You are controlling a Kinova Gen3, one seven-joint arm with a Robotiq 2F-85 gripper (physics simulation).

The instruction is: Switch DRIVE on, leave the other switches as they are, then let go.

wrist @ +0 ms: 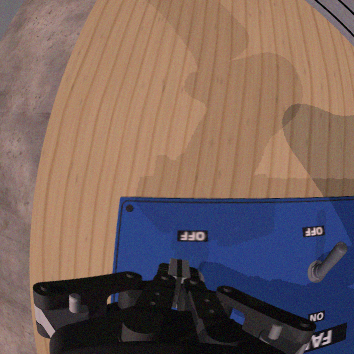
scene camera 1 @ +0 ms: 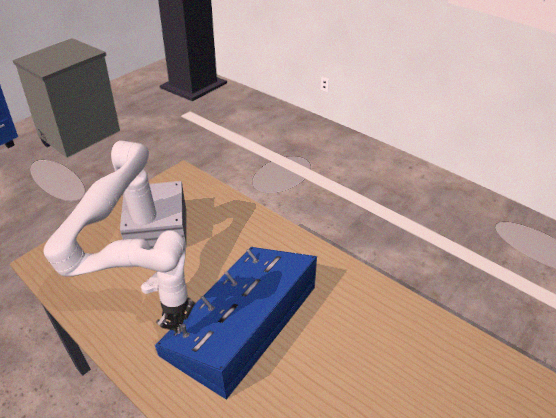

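Seen in the pictures: gripper, fingertip midpoint: (wrist: 176, 270) (scene camera 1: 178, 331); arm's base, origin of the base link: (scene camera 1: 144, 215).
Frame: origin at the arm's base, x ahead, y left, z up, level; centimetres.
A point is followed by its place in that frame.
Note:
The blue switch panel (scene camera 1: 260, 320) {x 64.5, y -10.1, z 2.8 cm} (wrist: 150, 220) {x 43.2, y -28.7, z -5.8 cm} carries a row of metal toggle levers; in the scene view these include the near-end lever (scene camera 1: 184, 331) {x 47.9, y -24.8, z -1.6 cm}, the one beside it (scene camera 1: 206, 303) {x 45.3, y -13.1, z -1.8 cm} and two farther ones (scene camera 1: 231, 278) {x 44.4, y -0.8, z -1.8 cm} (scene camera 1: 253, 255) {x 43.2, y 11.3, z -1.7 cm}. My gripper (scene camera 1: 178, 330) {x 46.2, y -25.8, z -1.9 cm} (wrist: 176, 270) {x 46.2, y -25.8, z -1.9 cm} is shut and empty, its tips low over the near end of the panel, close beside the near-end lever. In the wrist view the fingers mostly hide that switch, below an OFF label (wrist: 192, 236) {x 44.1, y -24.8, z -5.3 cm}. The neighbouring lever (wrist: 332, 260) {x 44.7, y -13.1, z -0.9 cm} leans toward its OFF label (wrist: 314, 231) {x 42.8, y -12.8, z -5.3 cm}. The name DRIVE cannot be read.
Pale name plates (scene camera 1: 203, 341) {x 54.7, y -23.8, z -1.3 cm} (scene camera 1: 273, 264) {x 51.2, y 12.0, z -1.3 cm} sit beside the levers; a partial label starting FA (wrist: 325, 337) {x 53.0, y -10.5, z -1.4 cm} shows in the wrist view. The panel stands on the wooden table (scene camera 1: 400, 360) {x 100.0, y 12.9, z -12.6 cm} (wrist: 120, 125) {x 32.9, y -35.2, z -12.6 cm}. The arm's grey base plate (scene camera 1: 167, 205) {x 3.0, y 8.9, z 0.5 cm} is behind.

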